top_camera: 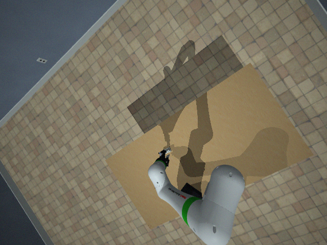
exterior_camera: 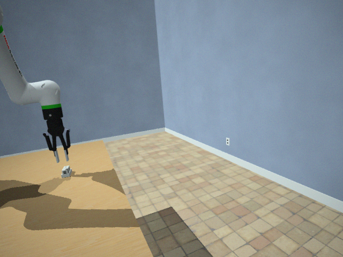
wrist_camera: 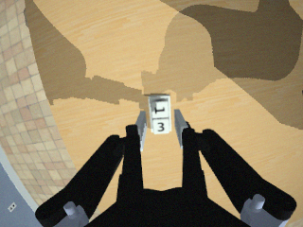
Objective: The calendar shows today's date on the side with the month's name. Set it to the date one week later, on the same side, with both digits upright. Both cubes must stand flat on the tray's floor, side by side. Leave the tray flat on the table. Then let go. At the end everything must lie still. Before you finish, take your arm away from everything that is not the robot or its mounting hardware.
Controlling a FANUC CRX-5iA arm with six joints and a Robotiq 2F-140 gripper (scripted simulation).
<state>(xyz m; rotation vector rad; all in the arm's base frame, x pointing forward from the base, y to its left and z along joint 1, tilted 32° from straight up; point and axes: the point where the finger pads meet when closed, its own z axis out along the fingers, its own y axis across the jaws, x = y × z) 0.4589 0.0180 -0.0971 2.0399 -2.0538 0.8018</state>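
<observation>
The white tray lies 20 mm to the left of my hand and 110 mm below it.
</observation>
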